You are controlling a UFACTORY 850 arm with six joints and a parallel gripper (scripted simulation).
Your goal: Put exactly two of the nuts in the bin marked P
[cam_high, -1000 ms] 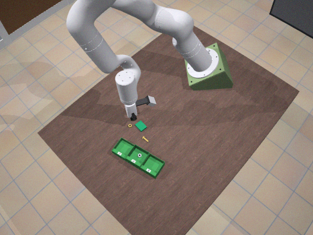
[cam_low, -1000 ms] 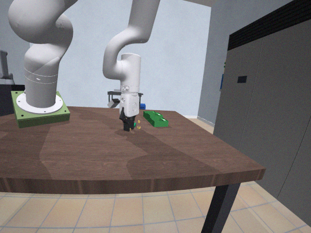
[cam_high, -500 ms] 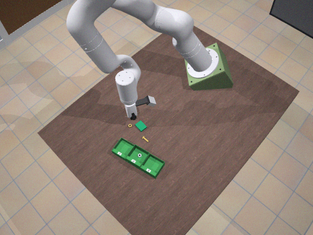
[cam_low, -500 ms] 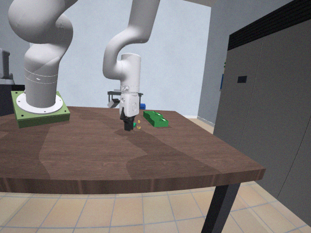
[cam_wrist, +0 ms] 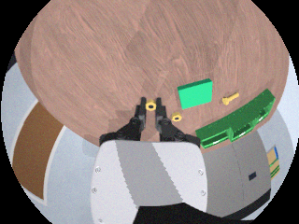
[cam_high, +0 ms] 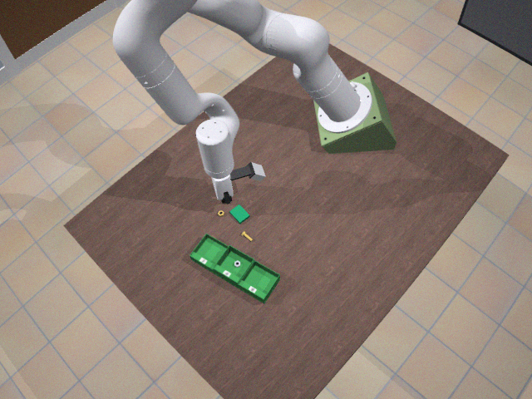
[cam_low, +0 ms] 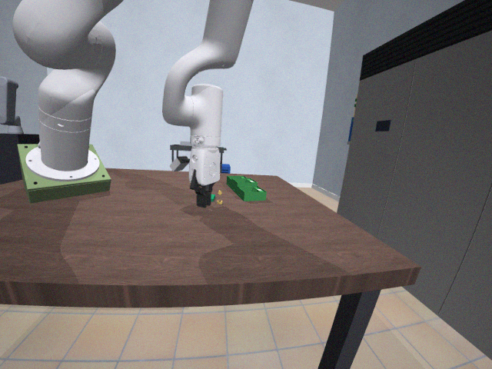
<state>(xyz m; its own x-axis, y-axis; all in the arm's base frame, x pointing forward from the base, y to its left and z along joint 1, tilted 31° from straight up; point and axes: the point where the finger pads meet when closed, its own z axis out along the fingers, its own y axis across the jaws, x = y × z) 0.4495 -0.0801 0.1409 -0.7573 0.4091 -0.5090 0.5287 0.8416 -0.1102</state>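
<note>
Right now the green three-compartment bin is 16 cm ahead of my hand and 18 cm to the left of it. The rest, counted from my hand: grey nut 15 cm ahead, 17 cm to the left, 1 cm below; green block 2 cm ahead, 7 cm to the left, 2 cm below; yellow bolt 6 cm ahead, 13 cm to the left, 2 cm below.
</note>
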